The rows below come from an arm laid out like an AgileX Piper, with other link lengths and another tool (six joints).
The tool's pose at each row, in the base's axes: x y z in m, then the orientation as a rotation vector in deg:
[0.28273, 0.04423, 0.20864, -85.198, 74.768, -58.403]
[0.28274, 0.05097, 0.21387, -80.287, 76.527, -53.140]
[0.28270, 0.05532, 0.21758, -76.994, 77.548, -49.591]
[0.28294, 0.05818, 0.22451, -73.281, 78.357, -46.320]
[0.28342, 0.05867, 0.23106, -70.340, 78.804, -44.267]
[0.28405, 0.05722, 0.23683, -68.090, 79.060, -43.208]
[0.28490, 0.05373, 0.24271, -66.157, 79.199, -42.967]
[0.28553, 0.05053, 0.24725, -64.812, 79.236, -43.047]
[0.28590, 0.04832, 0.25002, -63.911, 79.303, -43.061]
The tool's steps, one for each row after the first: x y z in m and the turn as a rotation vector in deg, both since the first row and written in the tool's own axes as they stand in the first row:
[-0.00655, -0.00541, -0.00075, 0.849, -1.987, 6.208]
[-0.01078, -0.00921, -0.00137, 1.404, -3.359, 10.363]
[-0.01341, -0.01610, -0.00274, 2.349, -4.579, 14.612]
[-0.01366, -0.02256, -0.00401, 3.320, -5.278, 17.672]
[-0.01199, -0.02820, -0.00512, 4.244, -5.512, 19.741]
[-0.00827, -0.03389, -0.00624, 5.278, -5.317, 21.160]
[-0.00490, -0.03824, -0.00718, 6.104, -5.048, 22.005]
[-0.00259, -0.04089, -0.00780, 6.618, -4.863, 22.603]

